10 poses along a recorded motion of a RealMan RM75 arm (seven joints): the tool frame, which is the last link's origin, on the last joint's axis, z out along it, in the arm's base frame.
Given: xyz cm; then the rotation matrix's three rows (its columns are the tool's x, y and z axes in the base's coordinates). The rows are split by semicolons.
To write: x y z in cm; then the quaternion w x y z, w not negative. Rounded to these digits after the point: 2 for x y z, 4 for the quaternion.
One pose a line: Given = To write
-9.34 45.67 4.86; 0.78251 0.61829 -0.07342; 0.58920 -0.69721 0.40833; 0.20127 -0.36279 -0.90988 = -9.34 45.67 4.86 0.2094 -0.9205 -0.3279 -0.0347
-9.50 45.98 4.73; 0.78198 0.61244 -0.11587; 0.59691 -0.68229 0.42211; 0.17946 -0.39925 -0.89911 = -9.50 45.98 4.73 0.2239 -0.9170 -0.3297 -0.0173
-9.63 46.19 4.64; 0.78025 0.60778 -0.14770; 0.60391 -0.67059 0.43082; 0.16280 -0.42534 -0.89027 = -9.63 46.19 4.64 0.2342 -0.9139 -0.3314 -0.0041
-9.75 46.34 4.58; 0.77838 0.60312 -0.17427; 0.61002 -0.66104 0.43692; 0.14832 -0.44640 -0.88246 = -9.75 46.34 4.58 0.2423 -0.9113 -0.3328 0.0071
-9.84 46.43 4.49; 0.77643 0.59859 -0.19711; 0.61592 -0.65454 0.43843; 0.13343 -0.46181 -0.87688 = -9.84 46.43 4.49 0.2475 -0.9094 -0.3339 0.0175
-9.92 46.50 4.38; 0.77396 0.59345 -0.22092; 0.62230 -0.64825 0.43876; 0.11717 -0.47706 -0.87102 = -9.92 46.50 4.38 0.2523 -0.9074 -0.3350 0.0286
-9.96 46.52 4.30; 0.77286 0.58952 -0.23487; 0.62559 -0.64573 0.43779; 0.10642 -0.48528 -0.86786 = -9.96 46.52 4.30 0.2546 -0.9064 -0.3351 0.0354
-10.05 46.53 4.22; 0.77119 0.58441 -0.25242; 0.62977 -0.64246 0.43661; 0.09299 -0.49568 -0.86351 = -10.05 46.53 4.22 0.2575 -0.9051 -0.3354 0.0440
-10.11 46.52 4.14; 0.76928 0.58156 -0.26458; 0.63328 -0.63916 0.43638; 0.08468 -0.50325 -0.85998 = -10.11 46.52 4.14 0.2599 -0.9039 -0.3360 0.0498
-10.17 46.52 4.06; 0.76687 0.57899 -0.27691; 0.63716 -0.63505 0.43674; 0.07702 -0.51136 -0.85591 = -10.17 46.52 4.06 0.2626 -0.9025 -0.3369 0.0554
